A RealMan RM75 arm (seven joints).
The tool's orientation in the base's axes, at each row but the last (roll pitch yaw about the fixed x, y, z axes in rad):
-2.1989 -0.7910 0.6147
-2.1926 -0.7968 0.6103
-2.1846 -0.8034 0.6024
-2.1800 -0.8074 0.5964
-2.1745 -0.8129 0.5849
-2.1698 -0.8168 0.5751
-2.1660 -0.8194 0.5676
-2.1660 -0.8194 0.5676
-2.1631 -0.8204 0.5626
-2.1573 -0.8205 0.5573
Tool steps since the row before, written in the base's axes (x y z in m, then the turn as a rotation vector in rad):
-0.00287 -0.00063 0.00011 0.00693 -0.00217 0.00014
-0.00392 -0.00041 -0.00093 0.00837 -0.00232 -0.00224
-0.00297 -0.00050 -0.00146 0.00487 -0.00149 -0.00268
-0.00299 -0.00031 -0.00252 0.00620 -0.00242 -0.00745
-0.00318 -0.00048 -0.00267 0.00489 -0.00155 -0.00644
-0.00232 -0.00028 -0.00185 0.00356 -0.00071 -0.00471
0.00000 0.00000 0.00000 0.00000 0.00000 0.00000
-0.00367 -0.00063 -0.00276 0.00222 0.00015 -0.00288
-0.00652 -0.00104 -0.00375 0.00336 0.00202 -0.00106
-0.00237 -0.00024 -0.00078 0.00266 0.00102 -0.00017
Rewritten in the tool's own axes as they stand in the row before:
-0.00183 -0.00229 -0.00025 0.00320 0.00585 -0.00288
-0.00307 -0.00259 0.00050 0.00226 0.00839 -0.00223
-0.00295 -0.00151 0.00049 0.00027 0.00568 -0.00087
-0.00365 -0.00095 0.00107 -0.00278 0.00960 0.00001
-0.00394 -0.00100 0.00096 -0.00246 0.00784 0.00055
-0.00279 -0.00080 0.00070 -0.00165 0.00566 0.00080
0.00000 0.00000 0.00000 0.00000 0.00000 0.00000
-0.00436 -0.00133 0.00084 -0.00077 0.00341 0.00102
-0.00688 -0.00301 0.00110 0.00190 0.00302 0.00193
-0.00203 -0.00144 0.00030 0.00178 0.00210 0.00075

